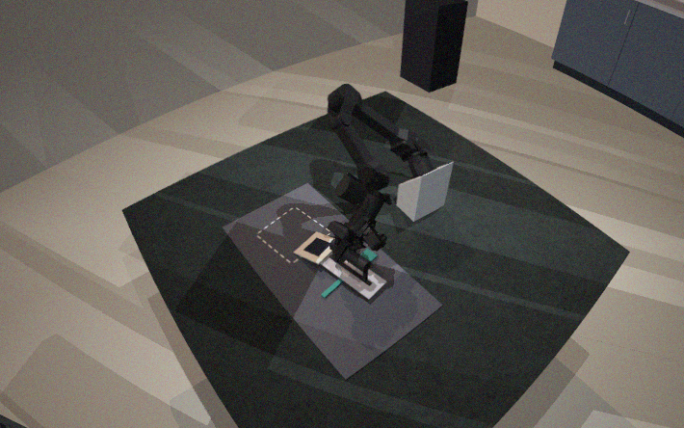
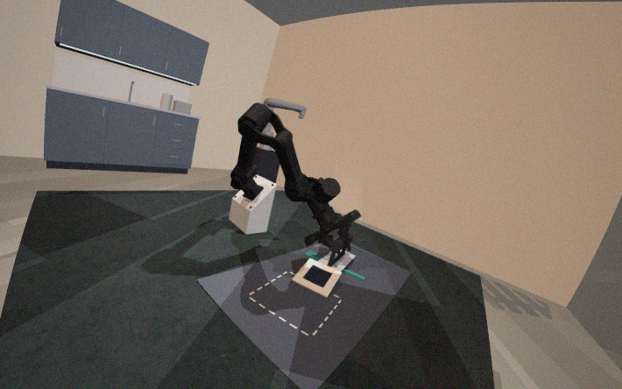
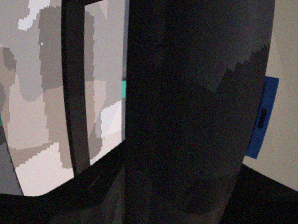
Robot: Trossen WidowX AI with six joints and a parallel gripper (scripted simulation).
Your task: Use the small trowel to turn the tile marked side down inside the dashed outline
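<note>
Now: gripper tip 60 mm above the teal flat tool, 50 mm past it and 10 mm to the right of it. Also, from my gripper tip: trowel (20 mm behind, 10 mm to the right, 10 mm below); then grey mat (90 mm below, 60 mm to the right, 10 mm ahead); then tile (110 mm to the right, 50 mm below, 10 mm behind).
</note>
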